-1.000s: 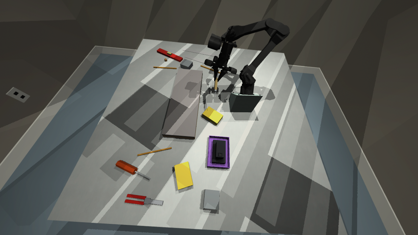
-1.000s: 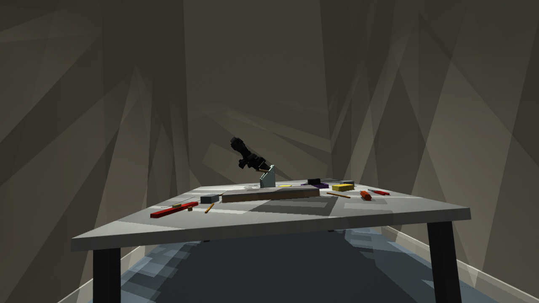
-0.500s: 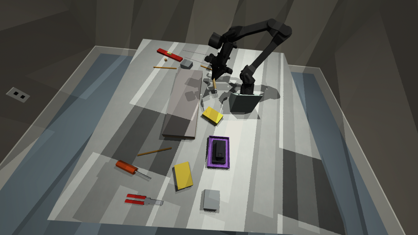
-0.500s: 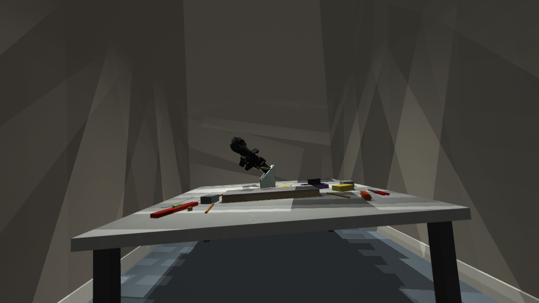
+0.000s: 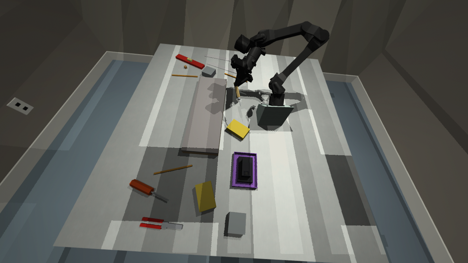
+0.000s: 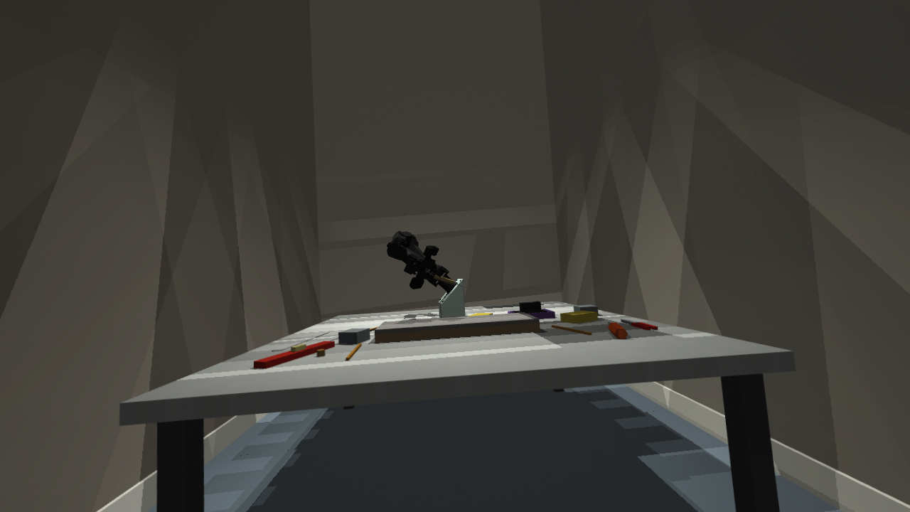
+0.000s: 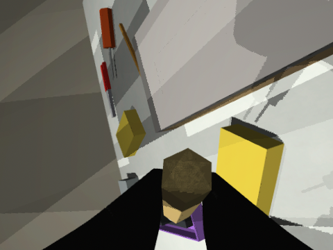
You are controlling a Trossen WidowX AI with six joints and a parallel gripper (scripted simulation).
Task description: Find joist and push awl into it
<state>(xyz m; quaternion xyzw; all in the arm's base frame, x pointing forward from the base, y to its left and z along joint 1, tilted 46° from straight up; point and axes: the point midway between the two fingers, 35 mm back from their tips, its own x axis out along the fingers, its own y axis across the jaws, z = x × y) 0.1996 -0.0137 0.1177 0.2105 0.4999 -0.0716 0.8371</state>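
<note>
Right now the awl is 5 cm to the left of my gripper tip, 2 cm below it and 2 cm behind it. Round my gripper tip: purple tray (37 cm to the left, 17 cm below, 6 cm behind); then stud finder (39 cm to the left, 14 cm below, 6 cm behind); then red level (42 cm to the right, 32 cm ahead, 17 cm below).
</note>
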